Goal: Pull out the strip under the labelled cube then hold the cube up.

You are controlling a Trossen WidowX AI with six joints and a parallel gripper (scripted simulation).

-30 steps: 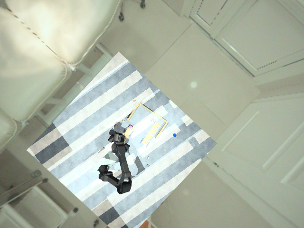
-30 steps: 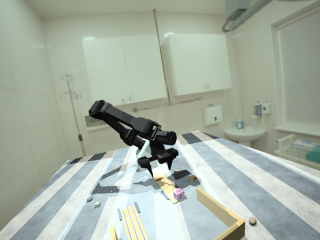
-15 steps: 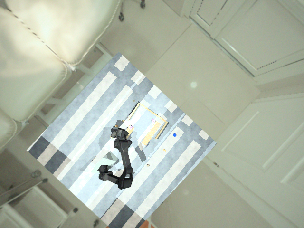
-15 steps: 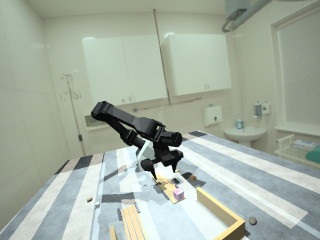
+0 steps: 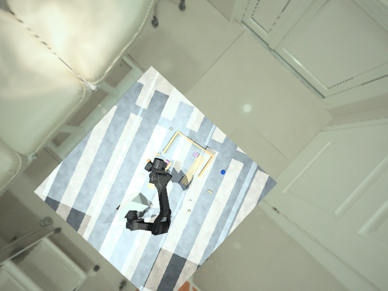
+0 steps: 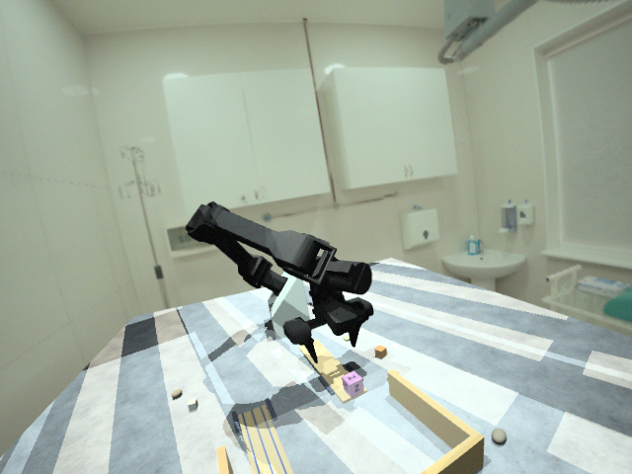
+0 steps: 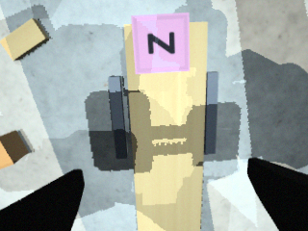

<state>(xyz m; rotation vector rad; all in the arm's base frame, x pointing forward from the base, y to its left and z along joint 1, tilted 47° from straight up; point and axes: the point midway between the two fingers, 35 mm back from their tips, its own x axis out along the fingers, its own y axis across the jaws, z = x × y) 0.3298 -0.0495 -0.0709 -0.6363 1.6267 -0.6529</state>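
The orange cube is 10 mm behind my gripper tip, 120 mm to the left of it and 40 mm below it. Also, from my gripper tip: white cube 70 mm behind, 310 mm to the right, 50 mm below; then blue dot 250 mm ahead, 380 mm to the right, 50 mm below.
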